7 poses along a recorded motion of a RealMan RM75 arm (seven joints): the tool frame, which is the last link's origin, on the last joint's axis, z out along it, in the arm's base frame.
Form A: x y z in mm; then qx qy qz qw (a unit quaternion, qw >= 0).
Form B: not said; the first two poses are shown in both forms.
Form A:
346 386 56 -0.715 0.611 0.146 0.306
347 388 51 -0.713 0.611 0.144 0.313
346 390 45 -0.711 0.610 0.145 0.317
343 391 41 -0.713 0.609 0.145 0.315
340 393 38 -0.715 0.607 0.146 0.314
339 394 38 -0.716 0.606 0.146 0.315
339 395 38 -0.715 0.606 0.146 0.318
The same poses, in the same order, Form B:
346 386 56 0.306 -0.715 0.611 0.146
347 388 51 0.313 -0.713 0.611 0.144
346 390 45 0.317 -0.711 0.610 0.145
343 391 41 0.315 -0.713 0.609 0.145
340 393 38 0.314 -0.715 0.607 0.146
339 394 38 0.315 -0.716 0.606 0.146
339 395 38 0.318 -0.715 0.606 0.146

